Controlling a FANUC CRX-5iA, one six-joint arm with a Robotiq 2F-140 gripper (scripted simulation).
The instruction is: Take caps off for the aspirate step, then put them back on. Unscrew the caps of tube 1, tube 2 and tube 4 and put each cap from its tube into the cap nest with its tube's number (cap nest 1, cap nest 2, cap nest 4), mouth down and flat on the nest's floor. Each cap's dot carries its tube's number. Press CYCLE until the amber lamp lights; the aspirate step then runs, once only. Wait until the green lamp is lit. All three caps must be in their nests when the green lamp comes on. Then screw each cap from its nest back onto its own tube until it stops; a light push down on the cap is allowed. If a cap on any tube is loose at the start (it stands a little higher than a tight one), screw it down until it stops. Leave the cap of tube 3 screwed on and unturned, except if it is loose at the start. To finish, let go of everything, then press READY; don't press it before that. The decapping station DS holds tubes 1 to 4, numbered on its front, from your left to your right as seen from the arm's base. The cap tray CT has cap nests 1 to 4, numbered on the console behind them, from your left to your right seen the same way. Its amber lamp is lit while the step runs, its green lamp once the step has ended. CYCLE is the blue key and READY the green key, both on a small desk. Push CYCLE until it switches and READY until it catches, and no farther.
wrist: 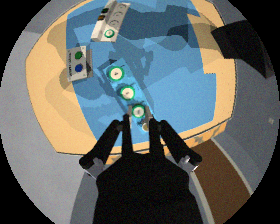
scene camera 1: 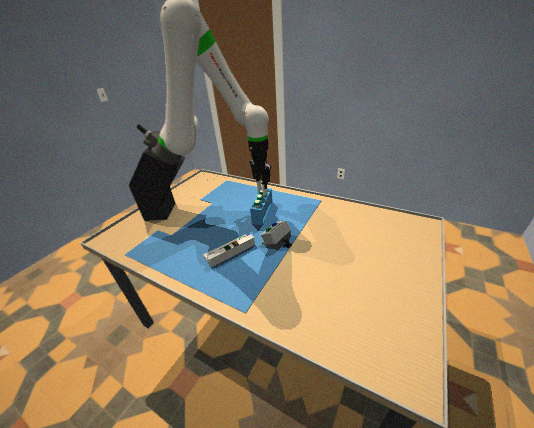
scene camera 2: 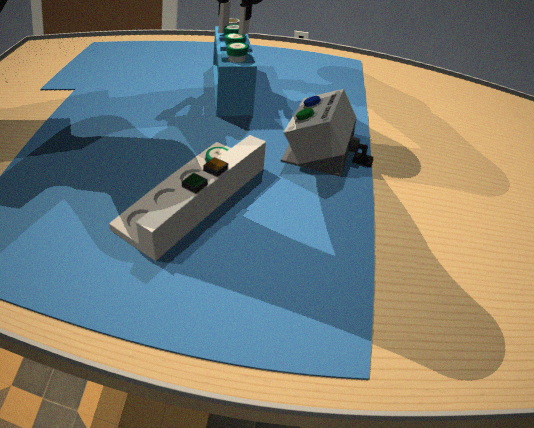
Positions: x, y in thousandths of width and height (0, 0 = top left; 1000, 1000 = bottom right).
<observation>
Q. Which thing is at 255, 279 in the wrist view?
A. A small grey desk.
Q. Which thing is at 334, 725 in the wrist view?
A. My gripper.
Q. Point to a small grey desk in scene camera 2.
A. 615, 312
</observation>
